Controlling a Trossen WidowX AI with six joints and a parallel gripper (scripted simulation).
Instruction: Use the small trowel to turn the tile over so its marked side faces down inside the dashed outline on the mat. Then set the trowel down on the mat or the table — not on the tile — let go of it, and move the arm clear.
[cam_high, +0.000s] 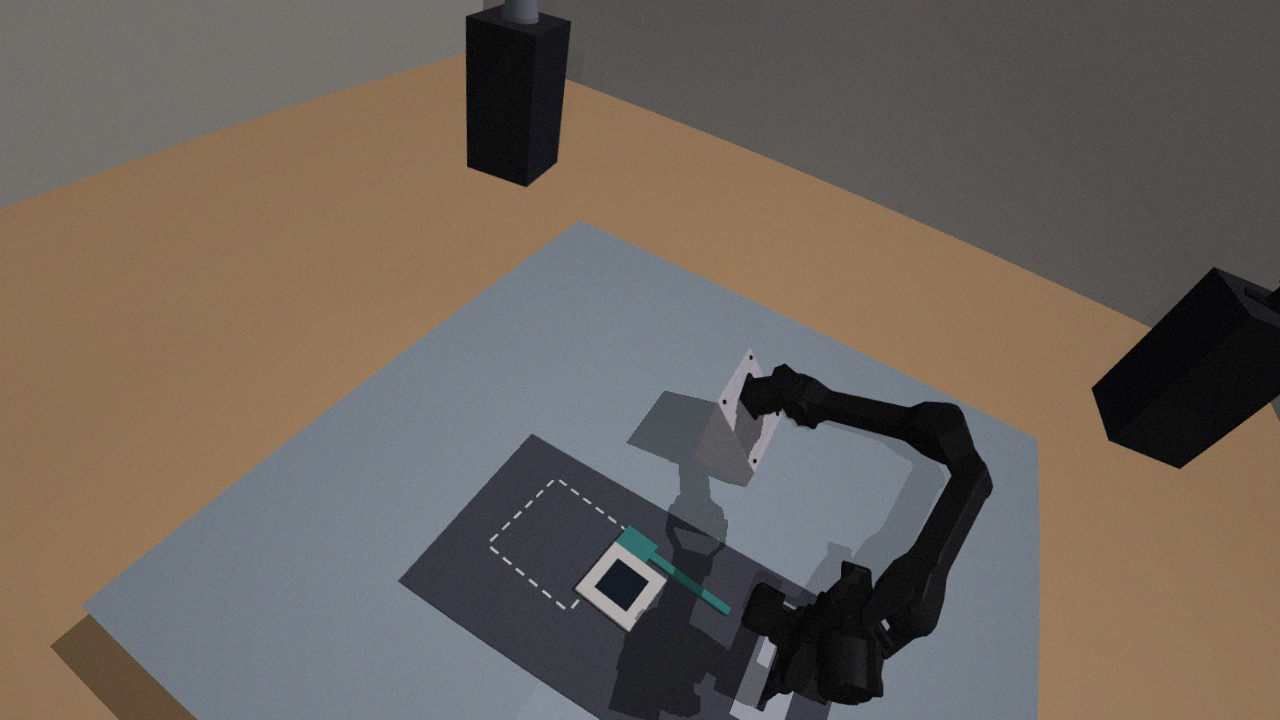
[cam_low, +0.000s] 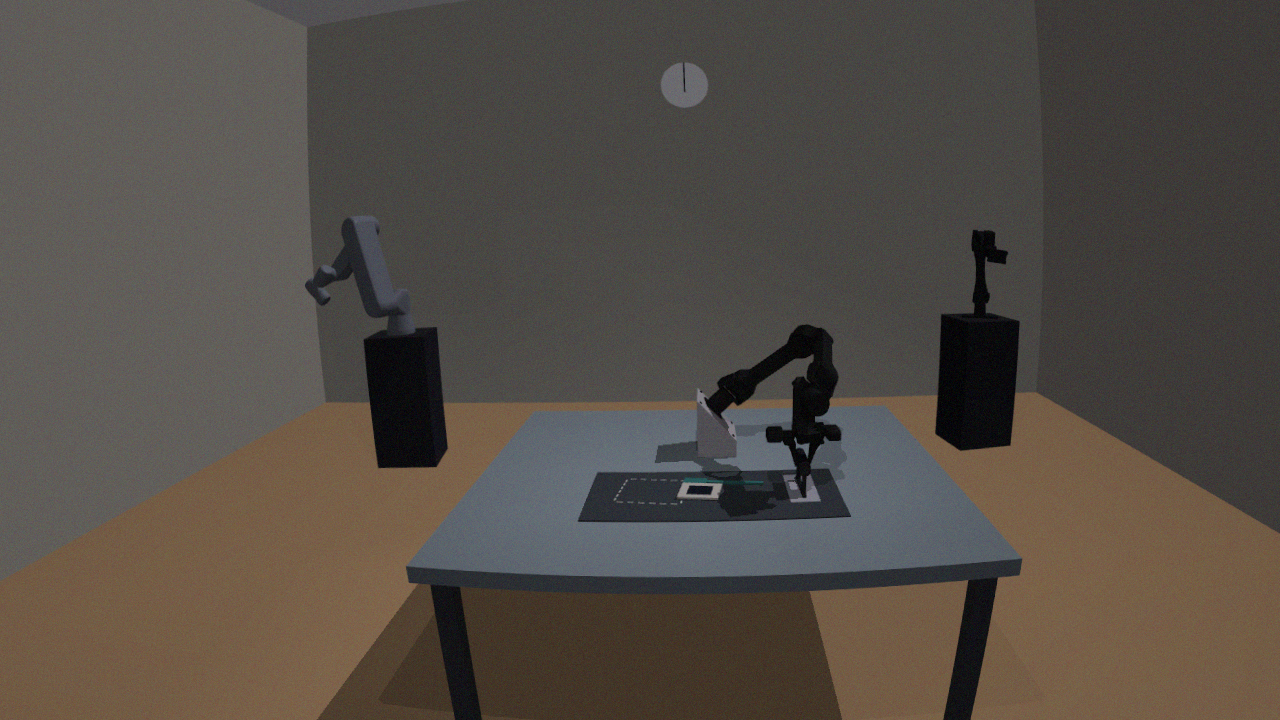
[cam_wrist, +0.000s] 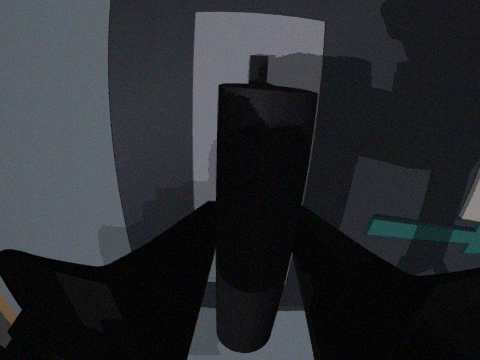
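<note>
Now: gripper tip 1 cm past the dark mat, 22 cm to the left of it and 8 cm above it. Also, from my gripper tip: square tile: 3 cm behind, 26 cm to the right, 6 cm below; teal trowel: 9 cm behind, 21 cm to the right, 6 cm below.
</note>
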